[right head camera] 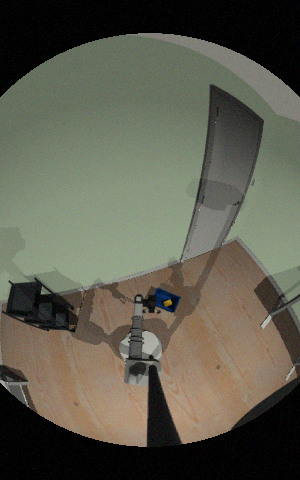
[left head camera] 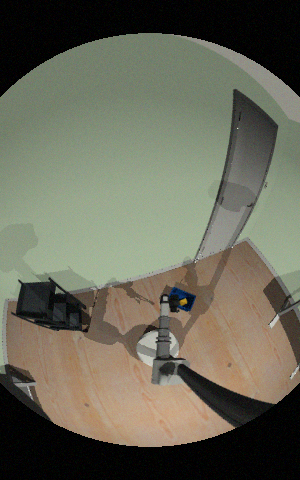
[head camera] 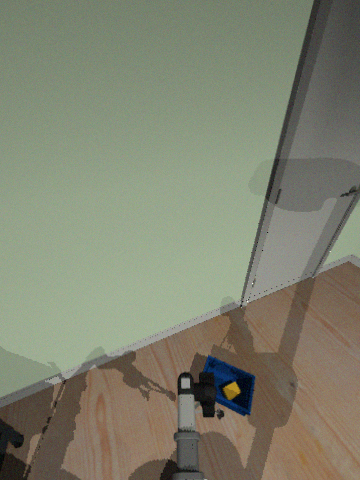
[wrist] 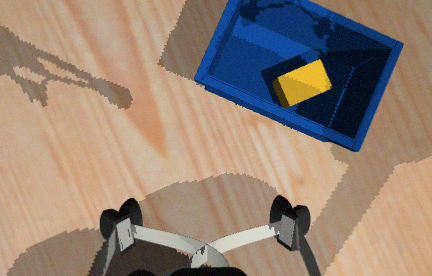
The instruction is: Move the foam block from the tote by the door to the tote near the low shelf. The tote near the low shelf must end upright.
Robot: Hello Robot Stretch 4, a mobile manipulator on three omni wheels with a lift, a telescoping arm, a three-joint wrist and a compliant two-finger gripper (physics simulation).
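Places are measured from the robot's base along level axes (x left, y back, z up), in metres.
Pixels of known places: gripper, fingertip midpoint: (left head camera: 169,311) (wrist: 206,213).
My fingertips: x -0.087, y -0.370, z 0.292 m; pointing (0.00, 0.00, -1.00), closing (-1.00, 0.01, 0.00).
For each thing: its top centre in the pictures, then the offset to it from my fingertips. "spot": a spot on its surface instead.
- yellow foam block, middle of its top: (wrist: 305,82) (head camera: 231,390) (right head camera: 167,302) (left head camera: 182,301) dz -0.271, dx -0.194, dy -0.179 m
- door, surface spot: (wrist: 381,97) (head camera: 252,394) spot: dz -0.200, dx -0.296, dy -0.135 m
- black shelf cart, surface spot: (left head camera: 36,298) (right head camera: 24,297) spot: dz +0.342, dx +1.170, dy +0.199 m
The yellow foam block (head camera: 231,390) (left head camera: 183,301) (right head camera: 168,303) (wrist: 304,83) lies tilted a little inside the blue tote by the door (head camera: 251,395) (wrist: 381,97), near one long wall. The tote stands upright on the floor. My gripper (wrist: 206,213) is open and empty in the wrist view, its two fingertips wide apart above the floor; the tote and block lie beyond them, up and to the right. In the head view the dark wrist overlaps the tote's left edge, and the fingers are largely hidden. The tote near the low shelf does not show in these views.
The grey door (head camera: 295,220) (left head camera: 250,165) (right head camera: 227,165) is in the wall behind the tote. A black shelf cart (left head camera: 36,298) (right head camera: 24,298) stands by the wall at the left. White table legs (left head camera: 274,320) (right head camera: 266,321) stand at the right. Robot shadows cross the floor.
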